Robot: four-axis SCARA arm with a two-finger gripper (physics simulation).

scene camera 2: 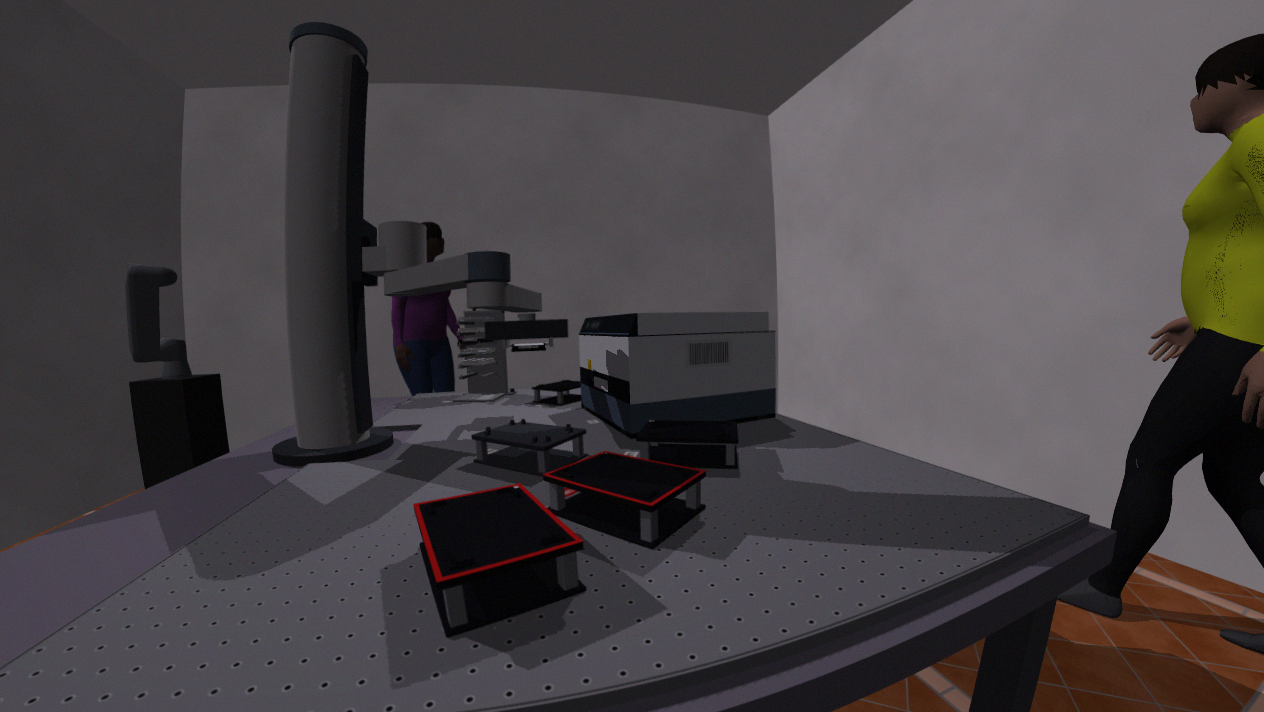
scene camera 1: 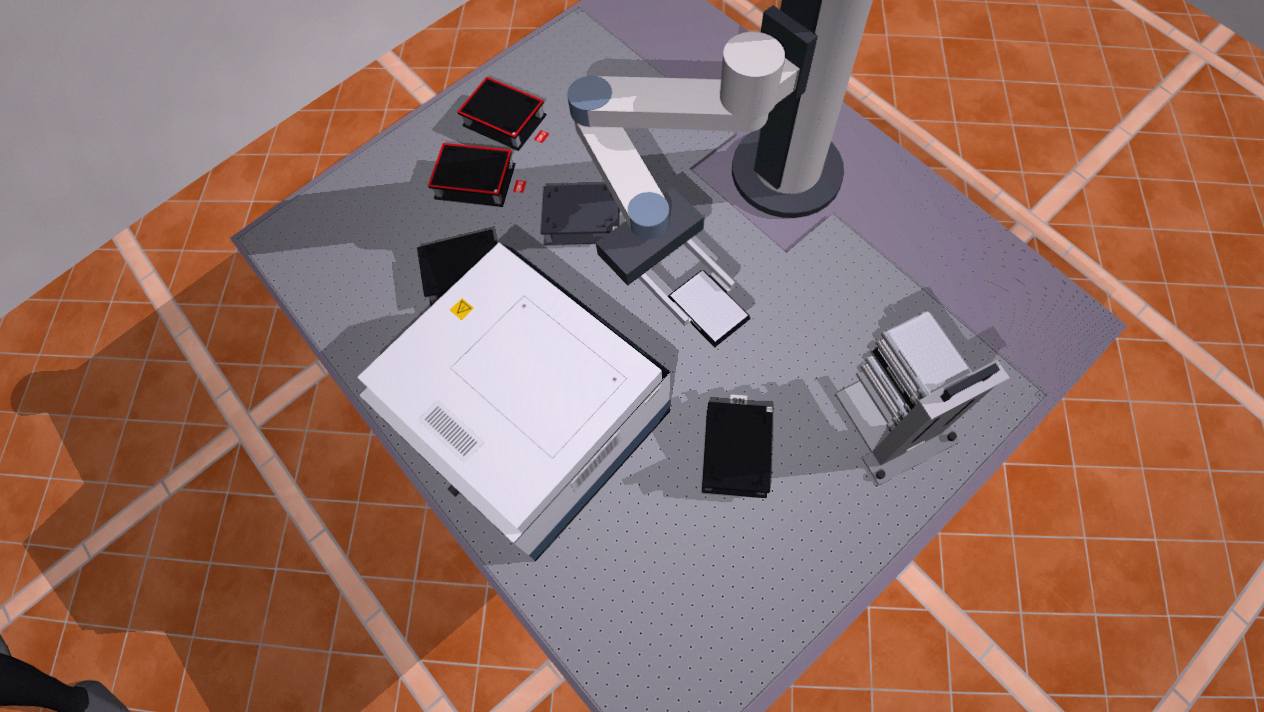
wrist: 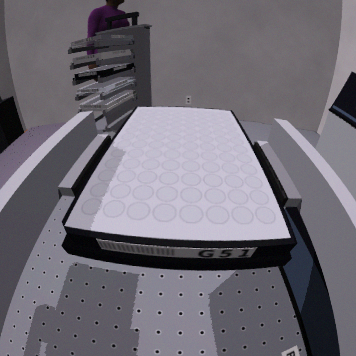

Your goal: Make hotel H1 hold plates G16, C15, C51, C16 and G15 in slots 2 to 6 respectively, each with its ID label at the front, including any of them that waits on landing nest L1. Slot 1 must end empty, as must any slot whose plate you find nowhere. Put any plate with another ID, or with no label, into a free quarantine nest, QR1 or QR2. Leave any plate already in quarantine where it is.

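Frame: origin at the arm's base, x back, y right, z up, level; metres.
Where they show: gripper, between the fingertips: [scene camera 2: 528,341] [scene camera 1: 709,304] [wrist: 182,126]; arm's base, origin of its link: [scene camera 2: 335,448] [scene camera 1: 786,171].
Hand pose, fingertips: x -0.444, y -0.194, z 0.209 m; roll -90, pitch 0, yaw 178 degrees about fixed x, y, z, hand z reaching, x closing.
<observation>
Each offset is from my fingertips to the centre of the thing. "*": to the spot under its first point.
My gripper [scene camera 1: 709,300] [wrist: 182,126] is shut on a white-topped plate with black edges @(dx +0.000, dy +0.003, dz -0.015 m) [scene camera 1: 712,311] [scene camera 2: 528,346] [wrist: 190,200]; its front label reads G51. It holds the plate level above the bench, between the white instrument and the hotel. Hotel H1 @(dx +0.151, dy -0.356, dz -0.027 m) [scene camera 1: 916,428] [wrist: 143,70] stands apart from the gripper, beyond the held plate in the wrist view. It holds several stacked plates, one of them dark @(dx +0.170, dy -0.326, dz +0.001 m) [wrist: 104,74]; their labels are too small to read now. Two red-rimmed quarantine nests @(* dx +0.060, dy +0.742, dz -0.146 m) [scene camera 1: 501,107] @(* dx -0.094, dy +0.649, dz -0.146 m) [scene camera 1: 471,168] [scene camera 2: 495,530] [scene camera 2: 623,477] carry no plate. I cannot tell which nest is L1.
A large white instrument @(dx -0.353, dy +0.113, dz -0.069 m) [scene camera 1: 530,353] [scene camera 2: 698,380] stands on the bench. A grey nest @(dx +0.014, dy +0.401, dz -0.166 m) [scene camera 1: 579,210] [scene camera 2: 530,435] and a black nest @(dx -0.256, dy +0.474, dz -0.169 m) [scene camera 1: 455,256] [scene camera 2: 688,432] stand near it. Another black nest @(dx -0.105, dy -0.197, dz -0.169 m) [scene camera 1: 738,446] [scene camera 2: 557,387] lies between instrument and hotel. The arm column [scene camera 2: 322,247] stands behind.
</observation>
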